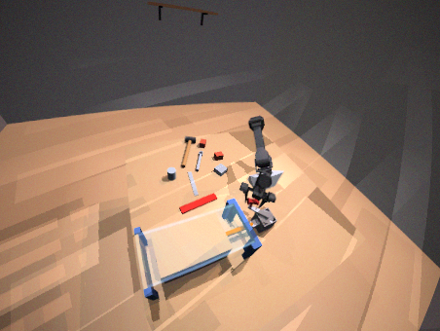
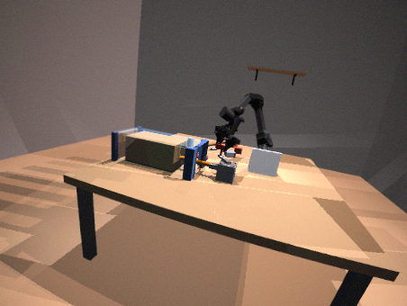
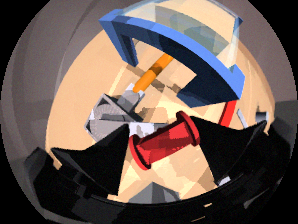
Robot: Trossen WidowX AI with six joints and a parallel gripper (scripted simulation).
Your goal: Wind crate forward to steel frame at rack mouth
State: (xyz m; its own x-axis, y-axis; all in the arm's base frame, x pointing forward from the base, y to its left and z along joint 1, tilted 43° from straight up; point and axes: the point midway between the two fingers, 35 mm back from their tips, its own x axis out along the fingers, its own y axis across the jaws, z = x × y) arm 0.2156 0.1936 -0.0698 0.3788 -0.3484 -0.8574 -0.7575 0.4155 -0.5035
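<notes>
Now: gripper tip 10 mm to the left of the red grip and 10 mm past it. Round my gripper tip: blue frame 80 mm to the left, 80 mm ahead, 30 mm below; then grey winch 100 mm below, 90 mm behind, 50 mm to the left; then winch handle 30 mm below, 30 mm behind, 10 mm to the left.
</notes>
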